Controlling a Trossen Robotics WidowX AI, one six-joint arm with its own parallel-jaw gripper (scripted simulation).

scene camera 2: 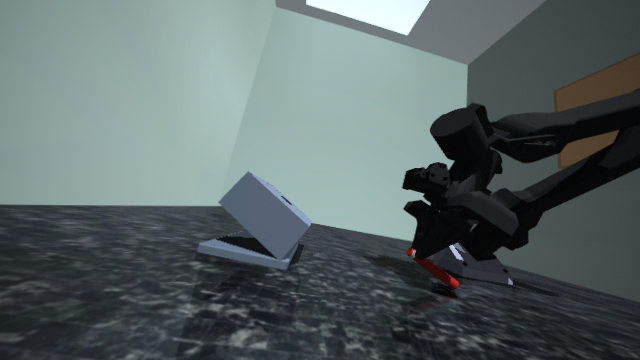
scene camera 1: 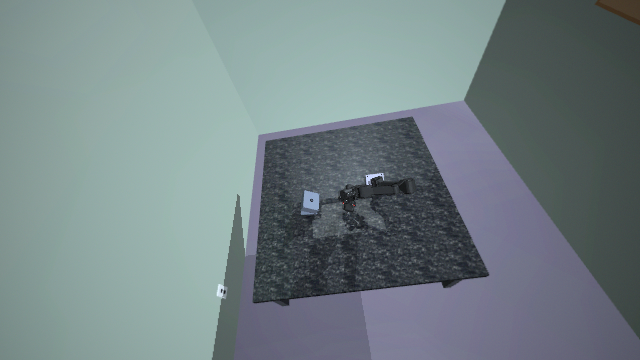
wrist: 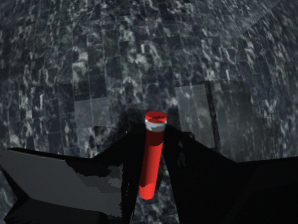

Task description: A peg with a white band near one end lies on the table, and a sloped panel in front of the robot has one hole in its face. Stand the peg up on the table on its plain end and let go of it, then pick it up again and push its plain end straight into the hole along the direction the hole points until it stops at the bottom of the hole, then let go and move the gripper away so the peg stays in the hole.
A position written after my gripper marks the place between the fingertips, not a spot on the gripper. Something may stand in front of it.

Note:
My gripper (scene camera 2: 415,257) holds a red peg (wrist: 155,121).
My gripper also shows in the wrist view (wrist: 154,129).

